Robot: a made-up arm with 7 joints. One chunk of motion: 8 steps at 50 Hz.
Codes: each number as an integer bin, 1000 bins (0 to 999) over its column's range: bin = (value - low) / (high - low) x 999, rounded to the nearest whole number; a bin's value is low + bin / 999 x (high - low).
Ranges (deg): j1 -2..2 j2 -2..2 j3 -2..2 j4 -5..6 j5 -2..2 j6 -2..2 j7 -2..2
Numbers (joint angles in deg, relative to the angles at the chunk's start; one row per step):
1: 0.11 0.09 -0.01 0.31 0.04 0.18 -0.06
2: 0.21 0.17 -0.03 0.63 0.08 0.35 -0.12
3: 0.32 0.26 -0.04 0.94 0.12 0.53 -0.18
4: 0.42 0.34 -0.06 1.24 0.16 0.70 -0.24
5: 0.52 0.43 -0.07 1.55 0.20 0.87 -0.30
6: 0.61 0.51 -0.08 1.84 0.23 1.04 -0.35
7: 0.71 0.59 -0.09 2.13 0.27 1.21 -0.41
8: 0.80 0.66 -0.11 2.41 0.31 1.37 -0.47
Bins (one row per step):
1: 527 522 497 482 509 544 485
2: 552 542 492 511 519 587 470
3: 579 564 490 539 529 632 455
4: 604 584 485 567 539 674 440
5: 629 607 482 595 549 717 425
6: 652 627 480 621 557 759 412
7: 677 647 477 648 567 802 397
8: 699 664 472 673 577 842 382

